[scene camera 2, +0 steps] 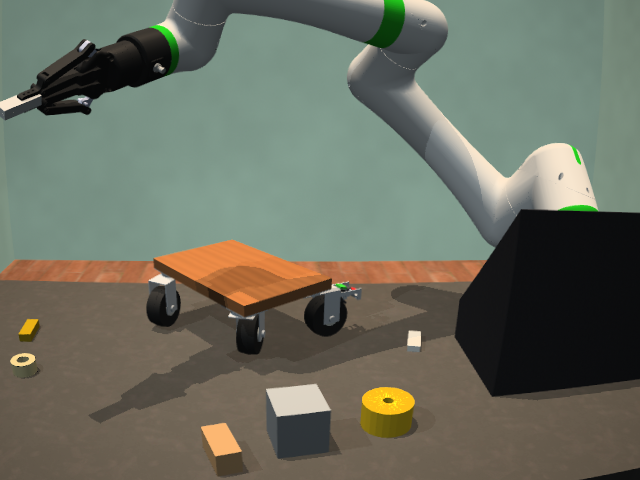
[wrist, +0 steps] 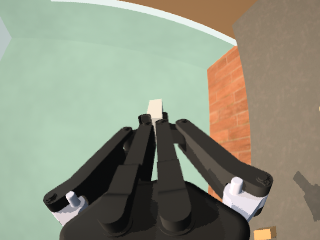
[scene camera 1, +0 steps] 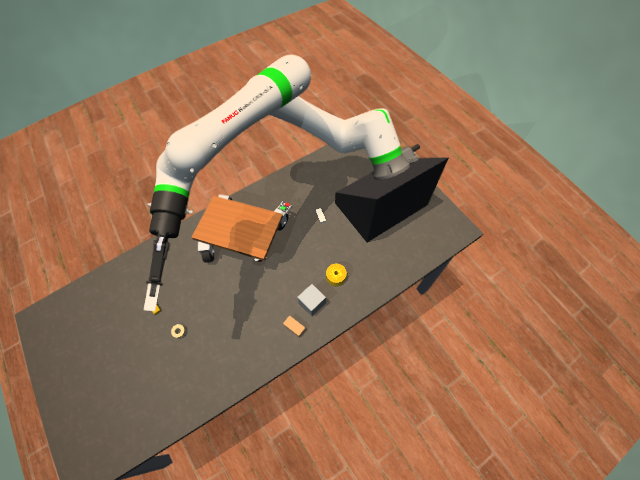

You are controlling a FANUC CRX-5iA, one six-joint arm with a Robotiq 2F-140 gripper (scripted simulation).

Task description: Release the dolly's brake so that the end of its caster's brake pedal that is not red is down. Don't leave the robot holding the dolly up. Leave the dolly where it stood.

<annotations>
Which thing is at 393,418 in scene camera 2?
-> A yellow ring.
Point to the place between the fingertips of my gripper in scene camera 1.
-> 149,310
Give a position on a grey cube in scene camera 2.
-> At 298,418
</annotations>
